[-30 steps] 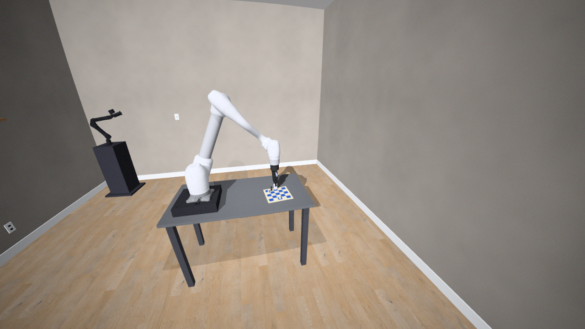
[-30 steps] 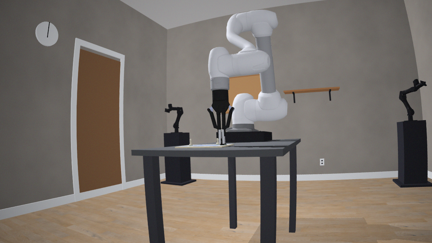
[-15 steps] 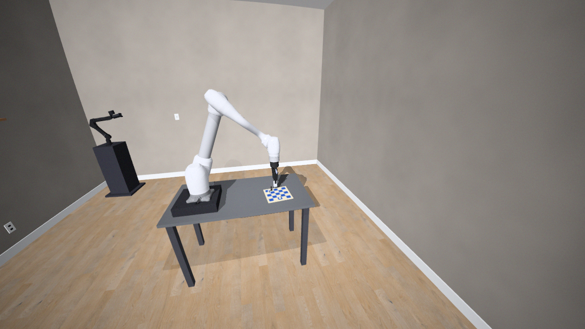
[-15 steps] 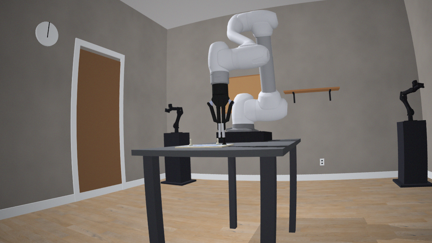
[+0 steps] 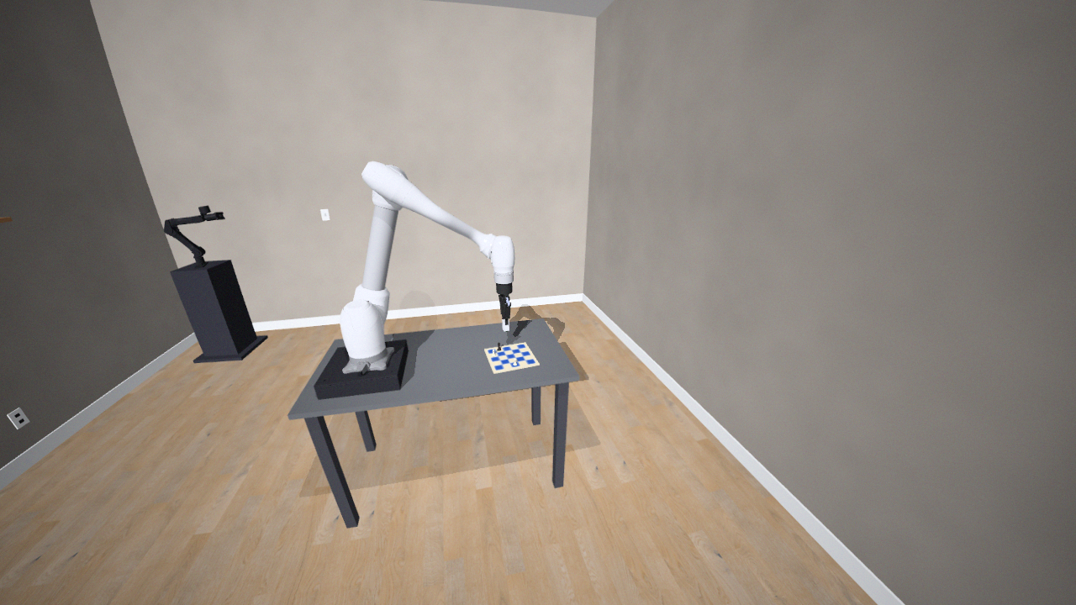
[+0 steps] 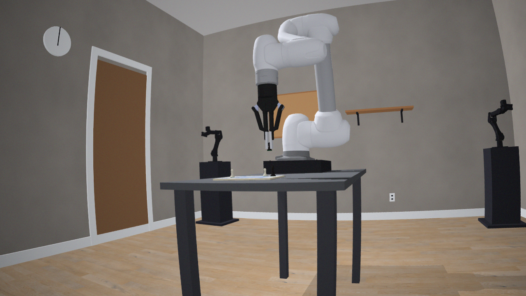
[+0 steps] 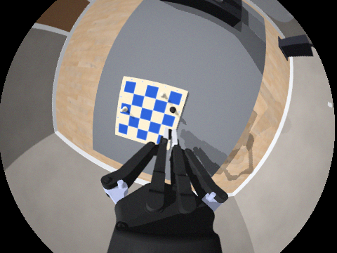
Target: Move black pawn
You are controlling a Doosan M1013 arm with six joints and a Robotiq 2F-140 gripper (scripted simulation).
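Now: the chessboard 140 mm below my hand, 80 mm to the right of it and 10 mm ahead of it. Also, from my hand: black pawn 30 mm below.
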